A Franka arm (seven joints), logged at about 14 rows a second.
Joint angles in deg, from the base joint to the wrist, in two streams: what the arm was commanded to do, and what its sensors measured. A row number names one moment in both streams.
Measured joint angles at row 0: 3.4 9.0 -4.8 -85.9 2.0 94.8 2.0
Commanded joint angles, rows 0 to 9: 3.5 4.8 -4.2 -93.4 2.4 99.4 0.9; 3.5 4.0 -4.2 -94.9 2.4 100.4 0.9; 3.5 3.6 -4.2 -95.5 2.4 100.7 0.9; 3.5 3.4 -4.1 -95.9 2.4 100.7 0.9; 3.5 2.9 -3.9 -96.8 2.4 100.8 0.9; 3.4 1.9 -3.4 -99.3 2.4 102.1 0.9; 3.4 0.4 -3.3 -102.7 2.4 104.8 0.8; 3.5 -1.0 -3.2 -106.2 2.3 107.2 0.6; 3.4 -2.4 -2.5 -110.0 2.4 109.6 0.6; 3.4 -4.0 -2.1 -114.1 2.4 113.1 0.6
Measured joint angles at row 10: 3.4 1.6 -2.9 -103.7 2.0 106.7 1.9
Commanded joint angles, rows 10 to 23: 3.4 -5.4 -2.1 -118.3 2.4 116.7 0.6; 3.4 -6.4 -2.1 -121.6 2.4 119.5 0.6; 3.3 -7.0 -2.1 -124.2 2.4 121.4 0.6; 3.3 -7.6 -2.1 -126.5 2.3 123.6 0.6; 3.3 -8.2 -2.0 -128.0 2.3 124.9 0.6; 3.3 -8.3 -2.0 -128.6 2.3 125.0 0.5; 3.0 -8.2 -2.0 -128.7 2.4 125.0 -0.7; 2.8 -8.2 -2.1 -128.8 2.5 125.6 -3.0; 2.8 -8.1 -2.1 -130.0 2.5 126.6 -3.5; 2.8 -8.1 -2.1 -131.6 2.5 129.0 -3.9; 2.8 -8.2 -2.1 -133.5 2.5 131.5 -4.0; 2.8 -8.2 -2.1 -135.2 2.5 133.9 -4.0; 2.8 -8.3 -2.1 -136.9 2.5 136.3 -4.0; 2.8 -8.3 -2.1 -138.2 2.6 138.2 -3.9
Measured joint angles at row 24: 3.1 -6.3 -2.1 -133.9 2.0 134.0 -2.0
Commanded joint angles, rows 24 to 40: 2.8 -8.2 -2.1 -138.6 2.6 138.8 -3.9; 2.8 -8.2 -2.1 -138.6 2.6 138.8 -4.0; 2.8 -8.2 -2.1 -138.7 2.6 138.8 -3.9; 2.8 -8.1 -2.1 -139.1 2.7 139.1 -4.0; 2.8 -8.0 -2.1 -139.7 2.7 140.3 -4.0; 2.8 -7.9 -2.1 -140.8 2.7 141.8 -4.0; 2.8 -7.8 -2.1 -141.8 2.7 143.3 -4.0; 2.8 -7.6 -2.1 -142.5 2.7 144.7 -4.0; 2.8 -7.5 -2.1 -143.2 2.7 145.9 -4.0; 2.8 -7.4 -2.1 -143.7 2.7 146.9 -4.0; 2.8 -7.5 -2.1 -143.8 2.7 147.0 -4.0; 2.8 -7.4 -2.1 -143.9 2.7 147.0 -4.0; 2.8 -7.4 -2.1 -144.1 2.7 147.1 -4.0; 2.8 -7.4 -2.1 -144.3 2.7 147.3 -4.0; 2.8 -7.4 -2.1 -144.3 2.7 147.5 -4.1; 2.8 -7.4 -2.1 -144.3 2.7 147.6 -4.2; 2.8 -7.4 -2.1 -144.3 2.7 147.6 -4.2
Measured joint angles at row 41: 3.1 -6.3 -2.1 -143.2 2.0 146.4 -2.1
